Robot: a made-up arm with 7 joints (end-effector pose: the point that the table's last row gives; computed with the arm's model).
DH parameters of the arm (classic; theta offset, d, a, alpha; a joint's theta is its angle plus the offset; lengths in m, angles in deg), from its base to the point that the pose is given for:
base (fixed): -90 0.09 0 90
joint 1: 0 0.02 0.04 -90
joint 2: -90 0.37 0.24 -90
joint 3: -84.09 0 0.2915 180
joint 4: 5.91 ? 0.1 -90
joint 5: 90 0.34 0.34 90
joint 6: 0 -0.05 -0.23 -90
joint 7: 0 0.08 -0.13 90
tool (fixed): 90 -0.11 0 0
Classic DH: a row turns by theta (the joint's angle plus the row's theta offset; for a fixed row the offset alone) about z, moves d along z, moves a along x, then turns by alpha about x.
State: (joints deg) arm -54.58 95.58 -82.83 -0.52 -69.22 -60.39 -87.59
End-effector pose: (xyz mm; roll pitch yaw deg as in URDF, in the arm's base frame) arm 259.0 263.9 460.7 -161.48 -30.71 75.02
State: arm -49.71 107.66 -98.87 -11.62 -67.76 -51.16 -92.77
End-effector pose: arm 156.3 373.0 364.4 -178.51 -13.34 86.86
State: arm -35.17 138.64 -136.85 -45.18 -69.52 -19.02 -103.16
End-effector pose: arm -48.1 439.5 62.3 145.81 38.67 99.81
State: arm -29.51 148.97 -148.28 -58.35 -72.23 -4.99 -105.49
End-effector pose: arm -97.7 399.3 -14.9 128.50 56.55 96.07
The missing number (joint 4, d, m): -0.03
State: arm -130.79 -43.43 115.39 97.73 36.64 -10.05 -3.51
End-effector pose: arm 10.4 -261.7 -108.4 173.20 45.41 29.99
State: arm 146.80 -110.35 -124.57 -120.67 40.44 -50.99 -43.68
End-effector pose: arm -292.7 448.9 426.2 120.55 -40.45 -179.62
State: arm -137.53 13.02 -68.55 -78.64 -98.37 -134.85 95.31
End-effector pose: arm 338.5 -1017.1 -729.6 65.07 28.34 -158.60
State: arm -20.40 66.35 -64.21 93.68 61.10 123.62 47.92
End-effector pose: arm 168.9 -504.4 817.0 167.14 7.47 93.05
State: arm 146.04 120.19 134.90 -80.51 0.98 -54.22 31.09
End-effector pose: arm 651.9 501.6 769.6 97.05 -16.12 -10.43
